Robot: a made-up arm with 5 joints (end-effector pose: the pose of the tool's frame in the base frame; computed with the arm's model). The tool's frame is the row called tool. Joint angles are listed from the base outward.
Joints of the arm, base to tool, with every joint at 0 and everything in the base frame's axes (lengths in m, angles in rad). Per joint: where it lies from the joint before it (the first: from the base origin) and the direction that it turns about. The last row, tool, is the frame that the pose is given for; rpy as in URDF.
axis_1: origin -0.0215 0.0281 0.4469 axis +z
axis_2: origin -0.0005 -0.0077 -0.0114 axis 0 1 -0.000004
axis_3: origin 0.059 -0.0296 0.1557 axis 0 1 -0.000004
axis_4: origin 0.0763 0.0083 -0.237 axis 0 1 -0.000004
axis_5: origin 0.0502 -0.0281 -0.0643 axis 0 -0.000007 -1
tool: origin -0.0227 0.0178 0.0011 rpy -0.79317 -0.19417 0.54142
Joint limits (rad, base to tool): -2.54..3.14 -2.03..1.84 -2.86..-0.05 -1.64..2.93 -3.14..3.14
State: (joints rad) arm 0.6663 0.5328 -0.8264 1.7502 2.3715
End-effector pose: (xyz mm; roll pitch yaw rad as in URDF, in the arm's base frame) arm 182.7 119.9 249.3 -2.2988 -0.2754 -0.7343
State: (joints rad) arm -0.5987 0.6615 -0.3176 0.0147 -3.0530
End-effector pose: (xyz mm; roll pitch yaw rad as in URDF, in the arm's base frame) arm 82.4 -135.8 189.1 -0.9703 -0.5125 3.0579
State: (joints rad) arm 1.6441 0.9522 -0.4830 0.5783 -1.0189
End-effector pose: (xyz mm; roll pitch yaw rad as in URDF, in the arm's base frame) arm 39.7 111.1 180.2 0.2610 -0.0876 3.0411
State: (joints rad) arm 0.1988 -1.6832 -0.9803 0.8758 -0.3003
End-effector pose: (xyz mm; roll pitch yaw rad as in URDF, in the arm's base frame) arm -74.8 -30.4 758.5 -2.7970 -0.6395 2.1922
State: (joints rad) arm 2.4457 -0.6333 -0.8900 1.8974 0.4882
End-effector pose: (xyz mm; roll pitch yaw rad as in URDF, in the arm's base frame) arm -161.4 185.0 588.0 -0.7734 0.1794 2.4988
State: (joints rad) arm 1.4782 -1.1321 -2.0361 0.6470 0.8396
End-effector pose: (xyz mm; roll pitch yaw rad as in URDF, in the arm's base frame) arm -11.9 -175.2 869.4 2.1620 -0.3987 -1.3453
